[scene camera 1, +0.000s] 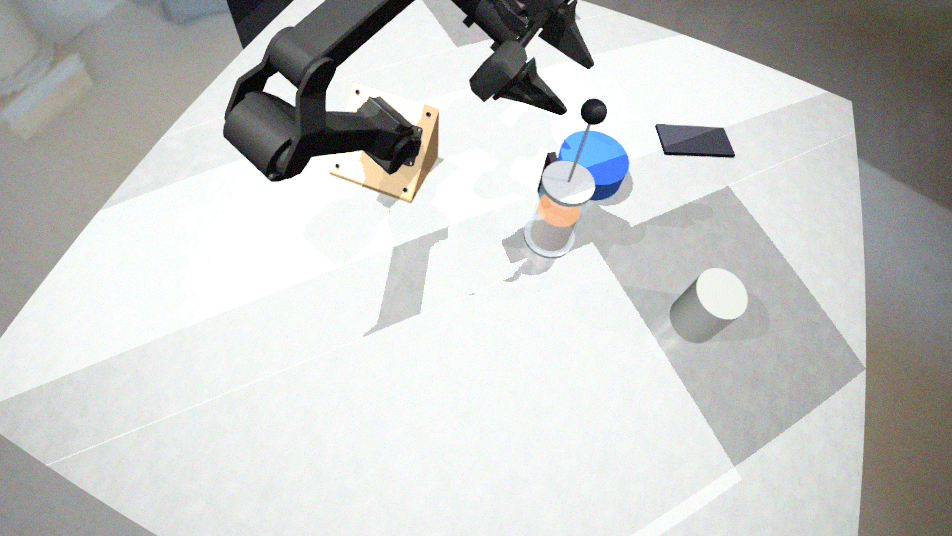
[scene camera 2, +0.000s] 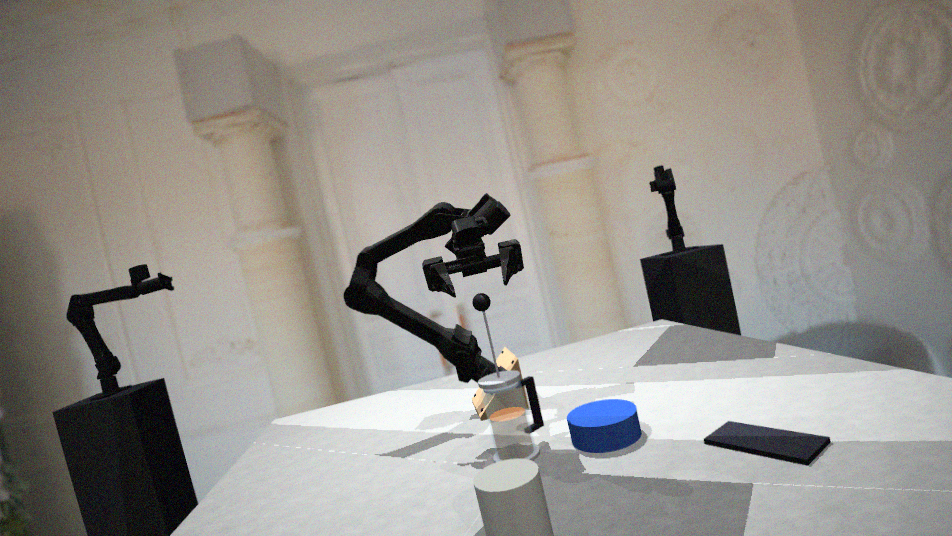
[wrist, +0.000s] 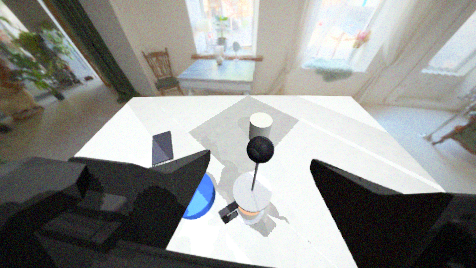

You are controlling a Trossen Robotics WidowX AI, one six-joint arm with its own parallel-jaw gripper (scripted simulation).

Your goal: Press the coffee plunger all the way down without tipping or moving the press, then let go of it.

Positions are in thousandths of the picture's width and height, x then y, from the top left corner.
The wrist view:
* gripper: 545, 595
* glass coffee press: 530, 718
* low blue cylinder: 428, 744
